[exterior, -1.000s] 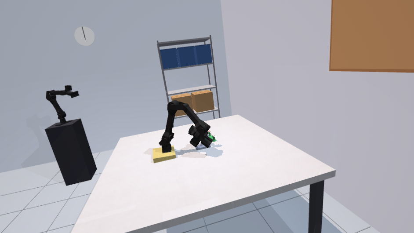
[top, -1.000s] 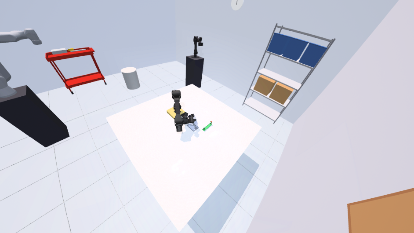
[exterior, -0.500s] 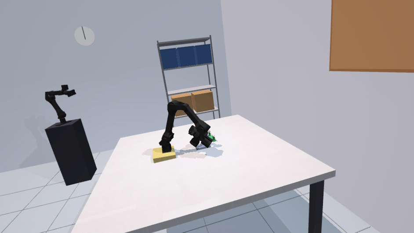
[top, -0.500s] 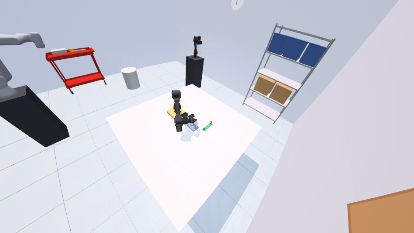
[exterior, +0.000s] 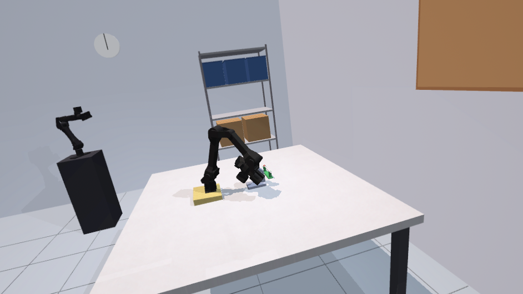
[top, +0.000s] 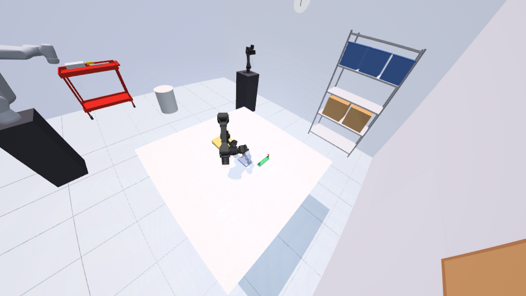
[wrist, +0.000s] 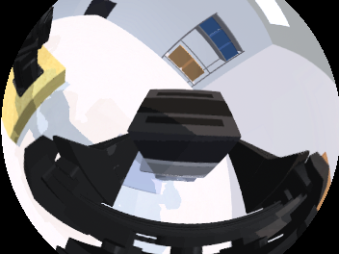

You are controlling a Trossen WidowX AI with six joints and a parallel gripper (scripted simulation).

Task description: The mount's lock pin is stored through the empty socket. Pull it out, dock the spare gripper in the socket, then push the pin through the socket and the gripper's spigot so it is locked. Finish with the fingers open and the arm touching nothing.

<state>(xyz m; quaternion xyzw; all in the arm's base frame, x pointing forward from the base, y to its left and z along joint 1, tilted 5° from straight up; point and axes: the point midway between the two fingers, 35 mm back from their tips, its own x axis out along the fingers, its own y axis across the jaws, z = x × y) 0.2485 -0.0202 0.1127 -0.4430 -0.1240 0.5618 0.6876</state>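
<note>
Now: the spare gripper 10 mm to the right of my gripper tip and 10 mm below it. Also, from my gripper tip: green cradle 120 mm ahead, 110 mm to the left, 100 mm below; then grey mount 70 mm below, 30 mm ahead, 10 mm to the right.
</note>
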